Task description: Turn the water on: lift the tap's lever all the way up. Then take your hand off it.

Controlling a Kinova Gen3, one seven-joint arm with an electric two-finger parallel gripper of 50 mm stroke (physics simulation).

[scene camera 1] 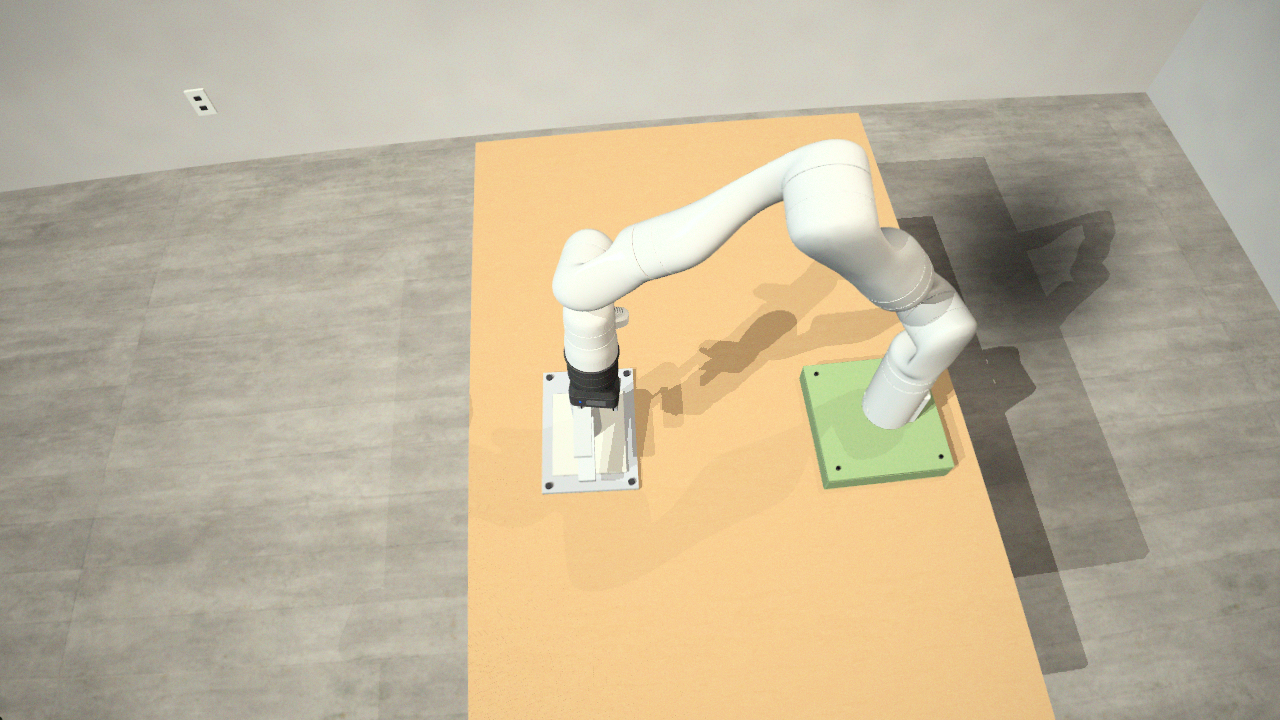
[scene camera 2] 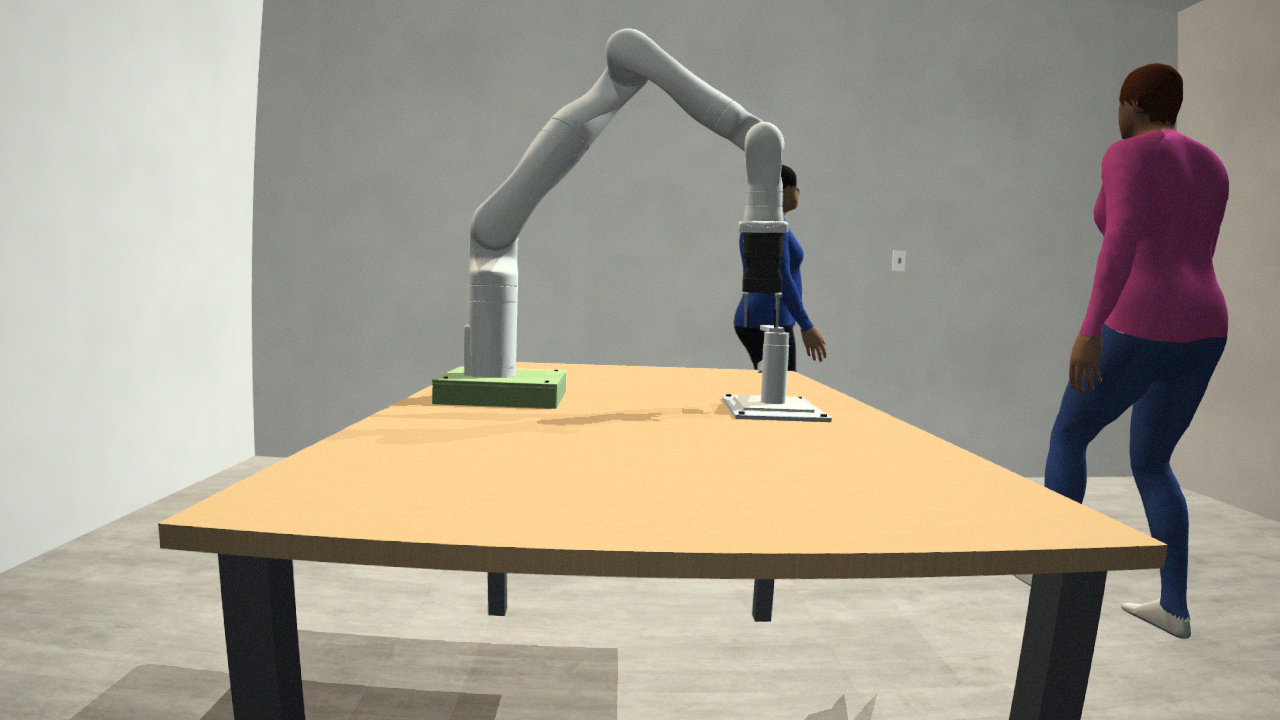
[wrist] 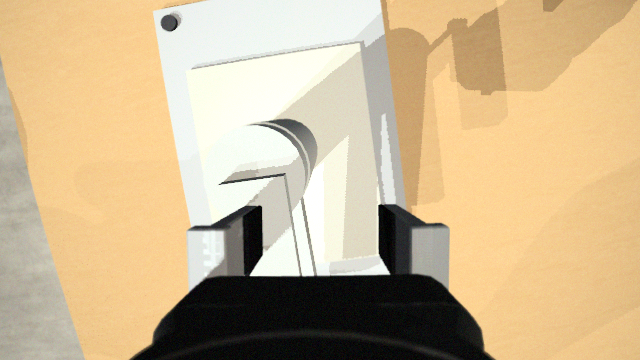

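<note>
The tap has an upright round grey body (scene camera 2: pixel 775 371) (wrist: pixel 250 145) on a white base plate (scene camera 1: pixel 590 487) (wrist: pixel 270 25). Its flat white lever (scene camera 1: pixel 582 437) (wrist: pixel 275 212) lies on top of the body and runs above the spout (scene camera 1: pixel 587 473). The exact tilt of the lever is hard to tell. My gripper (scene camera 1: pixel 597 409) (scene camera 2: pixel 762 320) (wrist: pixel 320 230) is open and empty, pointing down at the height of the tap's top. In the wrist view the left finger overlaps the lever's left side, and the lever's right edge shows between the fingers. Contact cannot be made out.
The arm's green base block (scene camera 1: pixel 859 447) (scene camera 2: pixel 499 392) stands on the wooden table (scene camera 1: pixel 760 582) (scene camera 2: pixel 626 492), on the other side from the tap. Two people, one in blue (scene camera 2: pixel 794 268) and one in pink (scene camera 2: pixel 1163 232), stand beyond the table.
</note>
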